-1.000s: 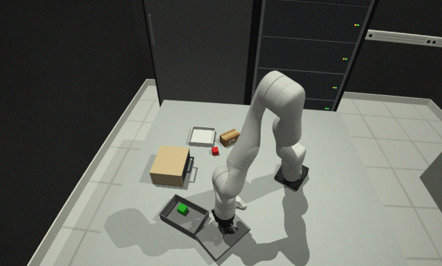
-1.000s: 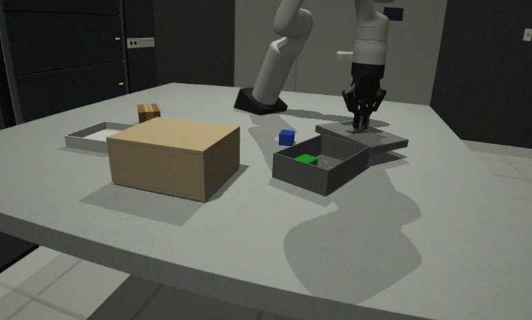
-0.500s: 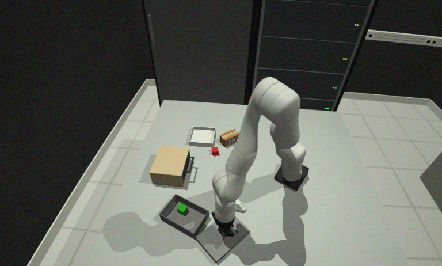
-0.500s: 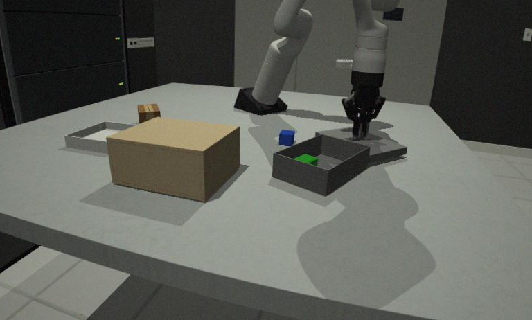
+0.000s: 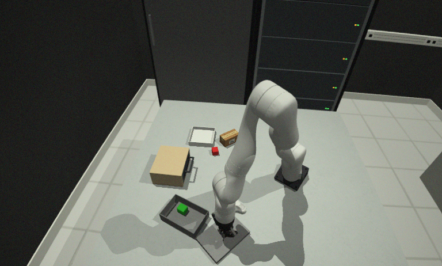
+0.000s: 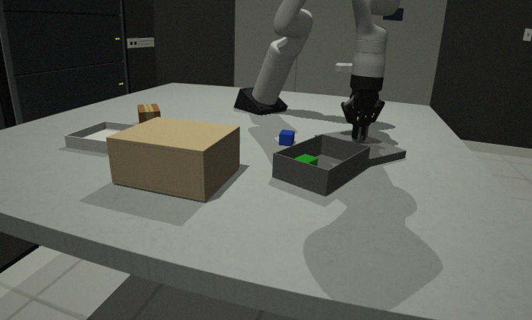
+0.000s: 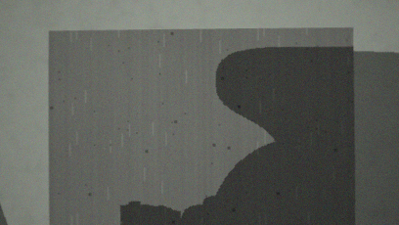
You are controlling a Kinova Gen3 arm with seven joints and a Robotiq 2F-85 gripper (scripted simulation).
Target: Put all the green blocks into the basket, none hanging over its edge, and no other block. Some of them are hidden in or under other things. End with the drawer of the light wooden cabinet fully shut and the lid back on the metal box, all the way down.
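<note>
Now: hand 3 cm above the lid. From my hand the other things lie so: light wooden cabinet 34 cm ahead, 28 cm to the right; then cabinet drawer 32 cm ahead, 28 cm to the right; then red block 16 cm ahead, 47 cm to the right, 3 cm below.
</note>
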